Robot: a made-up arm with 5 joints.
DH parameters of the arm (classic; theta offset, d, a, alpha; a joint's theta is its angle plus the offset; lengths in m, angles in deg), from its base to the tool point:
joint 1: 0 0.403 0 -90
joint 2: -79.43 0 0.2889 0
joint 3: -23.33 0 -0.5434 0
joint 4: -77.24 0 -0.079 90
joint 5: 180 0.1 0 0
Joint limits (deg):
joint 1: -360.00..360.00
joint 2: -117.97..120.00
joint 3: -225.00..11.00
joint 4: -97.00..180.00
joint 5: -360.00..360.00
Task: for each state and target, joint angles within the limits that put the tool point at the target. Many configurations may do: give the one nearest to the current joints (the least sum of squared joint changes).
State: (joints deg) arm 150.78 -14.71 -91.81 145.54 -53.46
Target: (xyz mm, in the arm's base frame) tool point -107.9 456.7 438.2
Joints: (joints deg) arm 103.29 -0.47 -58.76 147.92 -53.46
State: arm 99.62 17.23 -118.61 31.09 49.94
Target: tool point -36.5 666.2 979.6
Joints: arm 93.14 2.76 -108.04 35.28 49.94
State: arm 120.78 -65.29 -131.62 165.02 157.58
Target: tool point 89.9 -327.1 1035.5
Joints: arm 105.37 -60.40 -132.91 160.85 157.58
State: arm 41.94 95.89 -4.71 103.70 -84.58
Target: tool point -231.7 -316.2 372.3
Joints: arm 53.77 120.00 -11.85 76.60 -84.58
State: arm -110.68 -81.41 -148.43 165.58 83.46
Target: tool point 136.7 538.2 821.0
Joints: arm -104.25 -84.34 -130.65 176.06 83.46
